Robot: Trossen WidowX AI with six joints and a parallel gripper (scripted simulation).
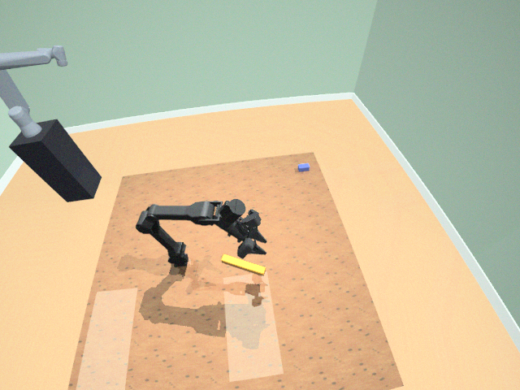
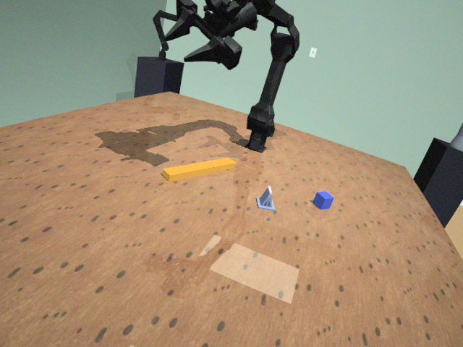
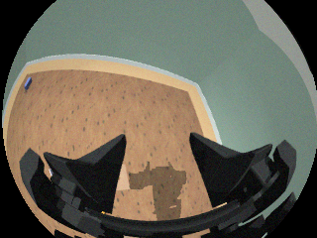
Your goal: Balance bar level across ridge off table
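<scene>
My gripper tip is now 28 cm above the yellow bar, 10 cm past it and 6 cm to the right of it. The rest, counted from my gripper tip: blue cube (39 cm to the left, 28 cm below, 16 cm behind).
</scene>
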